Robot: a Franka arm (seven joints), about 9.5 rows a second.
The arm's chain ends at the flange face. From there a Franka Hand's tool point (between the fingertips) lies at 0.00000 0.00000 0.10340 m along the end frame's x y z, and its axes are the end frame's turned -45 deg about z.
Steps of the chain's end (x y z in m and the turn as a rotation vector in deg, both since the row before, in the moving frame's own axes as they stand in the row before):
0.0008 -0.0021 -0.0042 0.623 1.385 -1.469
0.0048 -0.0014 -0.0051 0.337 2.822 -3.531
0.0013 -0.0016 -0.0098 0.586 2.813 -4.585
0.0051 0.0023 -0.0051 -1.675 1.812 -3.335
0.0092 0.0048 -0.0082 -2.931 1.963 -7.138
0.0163 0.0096 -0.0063 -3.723 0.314 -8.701
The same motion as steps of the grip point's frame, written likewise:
0.0046 0.0000 -0.0042 -0.539 1.420 -1.469
0.0085 0.0054 -0.0052 -1.757 2.234 -3.531
0.0065 0.0025 -0.0099 -1.575 2.403 -4.585
0.0023 0.0097 -0.0052 -2.466 0.097 -3.335
0.0023 0.0162 -0.0084 -3.461 -0.684 -7.138
0.0008 0.0238 -0.0065 -2.855 -2.411 -8.701

